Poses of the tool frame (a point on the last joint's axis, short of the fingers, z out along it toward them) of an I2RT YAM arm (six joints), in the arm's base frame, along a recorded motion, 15 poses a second.
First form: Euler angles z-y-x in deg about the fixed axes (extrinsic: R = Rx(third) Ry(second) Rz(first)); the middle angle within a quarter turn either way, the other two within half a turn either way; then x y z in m.
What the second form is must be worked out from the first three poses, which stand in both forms.
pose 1, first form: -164.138 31.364 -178.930 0.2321 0.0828 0.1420
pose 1, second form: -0.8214 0.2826 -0.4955 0.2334 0.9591 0.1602 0.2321 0.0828 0.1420
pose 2, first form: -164.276 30.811 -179.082 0.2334 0.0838 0.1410
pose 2, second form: -0.8267 0.2789 -0.4886 0.2328 0.9602 0.1542 0.2334 0.0838 0.1410
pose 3, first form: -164.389 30.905 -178.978 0.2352 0.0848 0.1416
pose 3, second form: -0.8264 0.2779 -0.4898 0.2309 0.9605 0.1554 0.2352 0.0848 0.1416
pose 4, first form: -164.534 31.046 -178.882 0.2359 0.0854 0.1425
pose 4, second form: -0.8257 0.2763 -0.4918 0.2285 0.9609 0.1563 0.2359 0.0854 0.1425
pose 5, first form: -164.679 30.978 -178.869 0.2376 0.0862 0.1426
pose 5, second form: -0.8269 0.2740 -0.4911 0.2265 0.9616 0.1550 0.2376 0.0862 0.1426
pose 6, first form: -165.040 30.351 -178.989 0.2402 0.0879 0.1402
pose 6, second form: -0.8337 0.2667 -0.4835 0.2228 0.9637 0.1475 0.2402 0.0879 0.1402
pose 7, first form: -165.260 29.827 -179.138 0.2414 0.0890 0.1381
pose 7, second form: -0.8390 0.2616 -0.4771 0.2207 0.9651 0.1411 0.2414 0.0890 0.1381
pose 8, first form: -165.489 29.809 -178.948 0.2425 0.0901 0.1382
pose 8, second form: -0.8400 0.2594 -0.4766 0.2174 0.9656 0.1423 0.2425 0.0901 0.1382
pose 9, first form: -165.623 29.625 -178.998 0.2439 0.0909 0.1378
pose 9, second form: -0.8421 0.2566 -0.4744 0.2158 0.9664 0.1397 0.2439 0.0909 0.1378
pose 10, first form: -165.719 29.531 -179.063 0.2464 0.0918 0.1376
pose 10, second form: -0.8432 0.2545 -0.4736 0.2146 0.9670 0.1374 0.2464 0.0918 0.1376
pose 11, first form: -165.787 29.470 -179.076 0.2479 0.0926 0.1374
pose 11, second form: -0.8440 0.2532 -0.4729 0.2138 0.9673 0.1364 0.2479 0.0926 0.1374
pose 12, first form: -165.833 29.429 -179.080 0.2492 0.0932 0.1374
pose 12, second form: -0.8445 0.2524 -0.4724 0.2132 0.9675 0.1358 0.2492 0.0932 0.1374
